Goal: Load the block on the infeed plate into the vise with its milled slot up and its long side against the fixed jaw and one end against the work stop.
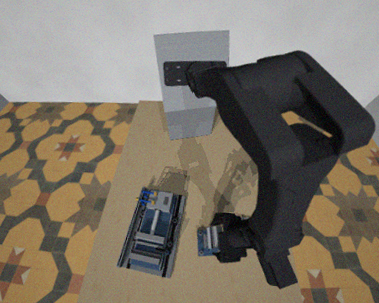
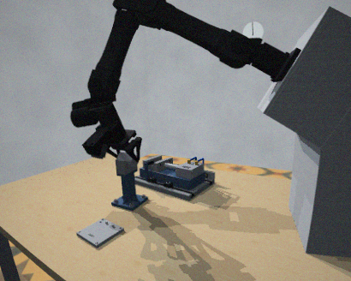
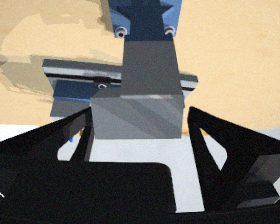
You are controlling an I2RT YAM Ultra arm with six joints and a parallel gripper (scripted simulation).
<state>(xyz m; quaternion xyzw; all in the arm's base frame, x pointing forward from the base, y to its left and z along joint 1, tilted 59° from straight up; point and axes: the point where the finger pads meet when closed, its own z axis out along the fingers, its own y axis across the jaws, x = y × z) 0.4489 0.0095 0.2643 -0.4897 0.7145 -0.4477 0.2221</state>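
Now: hand right at the part. Round my hand: air cylinder rod 20 cm to the right, 8 cm below, 7 cm behind; then V-block post 10 cm below, 1 cm ahead; then work stop 17 cm to the right, 7 cm below, 3 cm ahead.
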